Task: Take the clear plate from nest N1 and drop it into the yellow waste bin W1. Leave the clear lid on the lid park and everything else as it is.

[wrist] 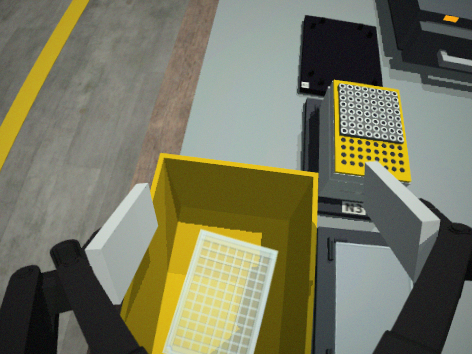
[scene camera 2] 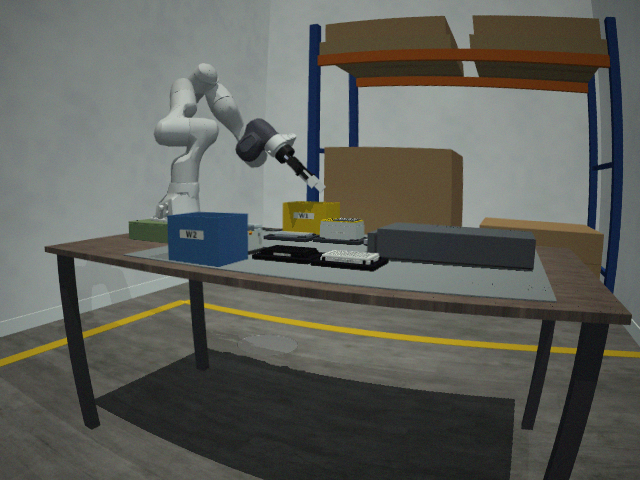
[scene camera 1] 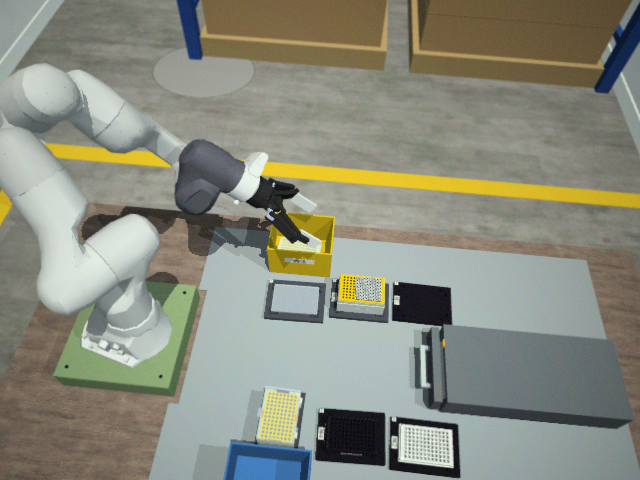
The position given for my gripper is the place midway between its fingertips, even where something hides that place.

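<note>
I can see my gripper [scene camera 1: 315, 226], which appears in scene camera 2 [scene camera 2: 319, 187] and in the wrist view [wrist: 257, 195] too. There is a yellow-topped tip box [scene camera 1: 359, 294]; I also find it in scene camera 2 [scene camera 2: 342, 228] and in the wrist view [wrist: 358, 123]. A clear lid [scene camera 1: 295, 299], a clear plate [wrist: 224, 294] and a black nest N1 [scene camera 1: 423, 304] are visible to me as well. Then there is a long grey device [scene camera 1: 572, 380], and scene camera 2 [scene camera 2: 402, 241] gives me another sight of it.
</note>
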